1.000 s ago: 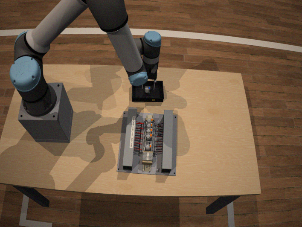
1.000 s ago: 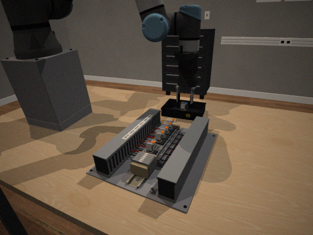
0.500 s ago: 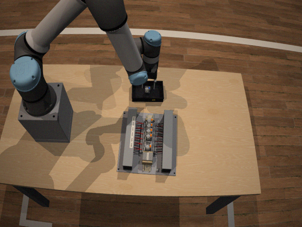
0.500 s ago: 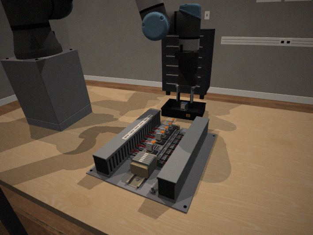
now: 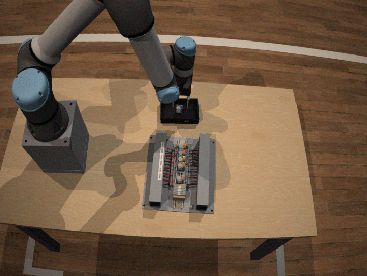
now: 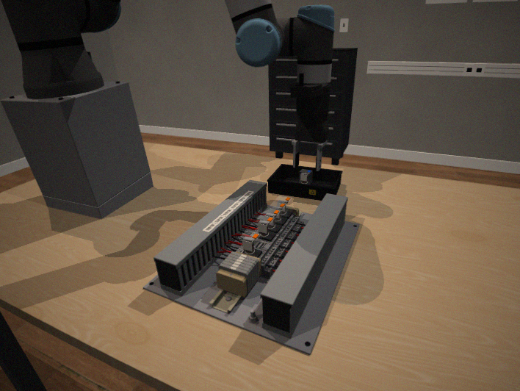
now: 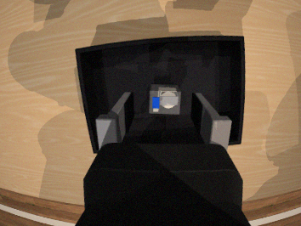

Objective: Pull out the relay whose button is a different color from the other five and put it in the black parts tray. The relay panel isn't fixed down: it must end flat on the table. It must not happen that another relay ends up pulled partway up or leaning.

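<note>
My gripper is now 50 mm above the black parts tray.
</note>
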